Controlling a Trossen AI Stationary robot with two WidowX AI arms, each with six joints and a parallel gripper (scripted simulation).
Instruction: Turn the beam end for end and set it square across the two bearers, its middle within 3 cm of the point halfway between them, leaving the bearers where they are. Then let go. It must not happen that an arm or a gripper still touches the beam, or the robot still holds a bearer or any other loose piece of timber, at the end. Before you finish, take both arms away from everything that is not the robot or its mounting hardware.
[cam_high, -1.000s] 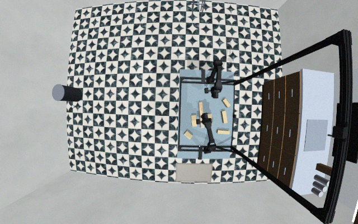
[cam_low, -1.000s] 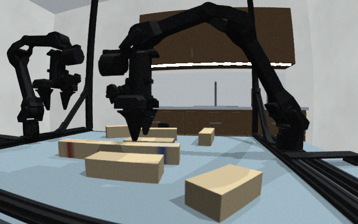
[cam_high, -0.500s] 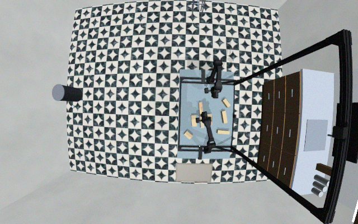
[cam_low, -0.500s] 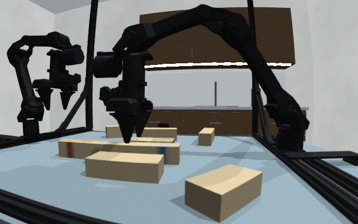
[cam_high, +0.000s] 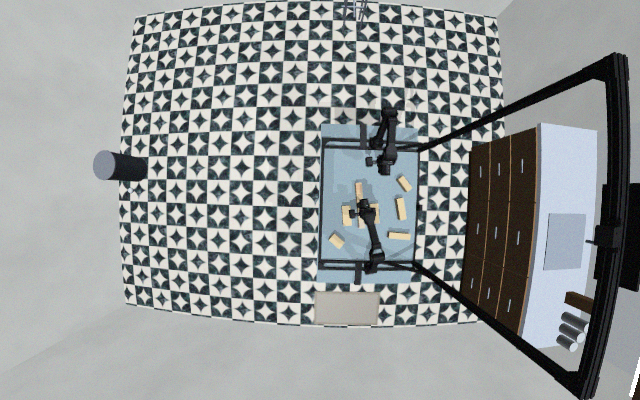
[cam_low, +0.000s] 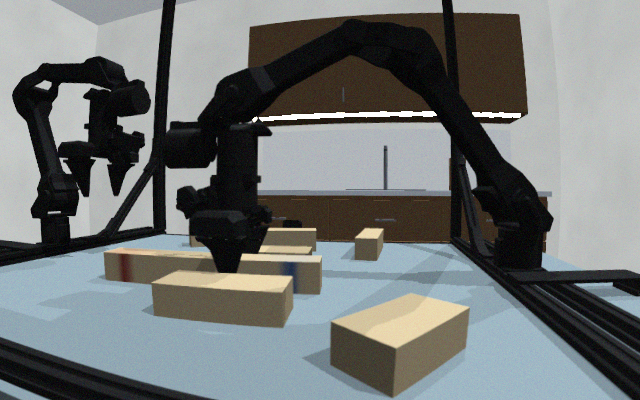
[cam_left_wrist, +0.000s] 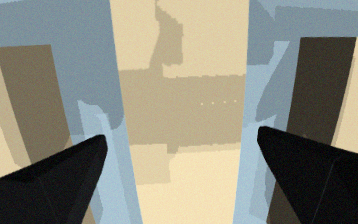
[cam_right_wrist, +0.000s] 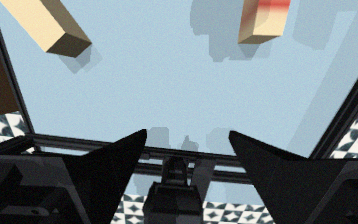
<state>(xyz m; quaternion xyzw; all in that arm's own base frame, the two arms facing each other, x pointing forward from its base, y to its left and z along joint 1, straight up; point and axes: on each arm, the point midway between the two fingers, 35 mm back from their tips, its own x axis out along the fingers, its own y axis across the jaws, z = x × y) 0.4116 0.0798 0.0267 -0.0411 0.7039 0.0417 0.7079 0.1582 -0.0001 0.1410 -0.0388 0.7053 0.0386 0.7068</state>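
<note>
My left hand is 5 cm to the left of the beam, 2 cm above it and 1 cm short of it.
</note>
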